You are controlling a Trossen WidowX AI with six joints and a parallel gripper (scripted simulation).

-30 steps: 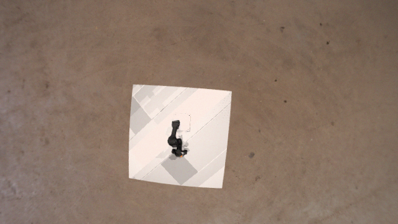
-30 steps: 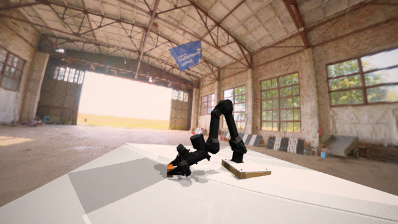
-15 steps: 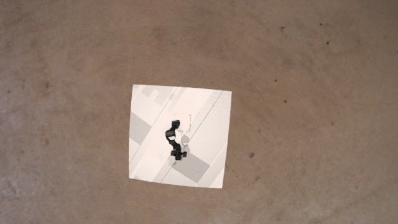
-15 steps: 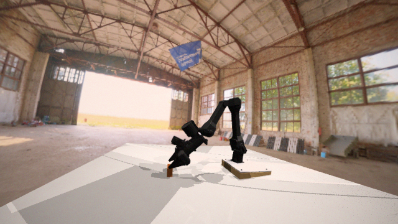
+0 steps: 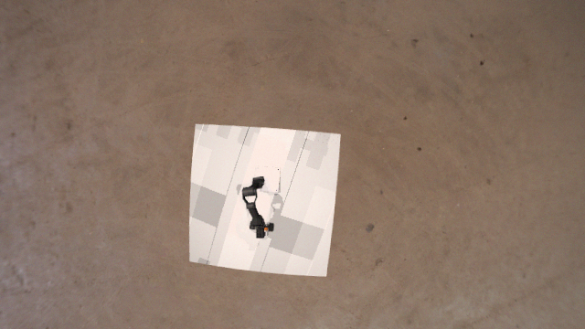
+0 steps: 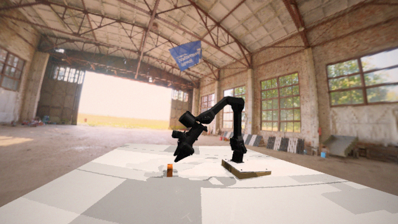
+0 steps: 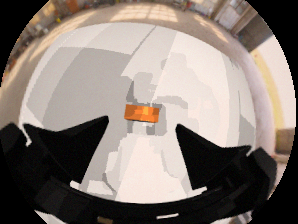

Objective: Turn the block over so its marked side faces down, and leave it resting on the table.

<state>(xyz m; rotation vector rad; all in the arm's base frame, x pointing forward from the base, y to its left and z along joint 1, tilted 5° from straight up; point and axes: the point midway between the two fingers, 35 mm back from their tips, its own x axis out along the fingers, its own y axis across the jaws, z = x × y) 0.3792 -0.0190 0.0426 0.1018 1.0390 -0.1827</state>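
Right now the block is 6 cm below my gripper tip and 1 cm ahead of it.
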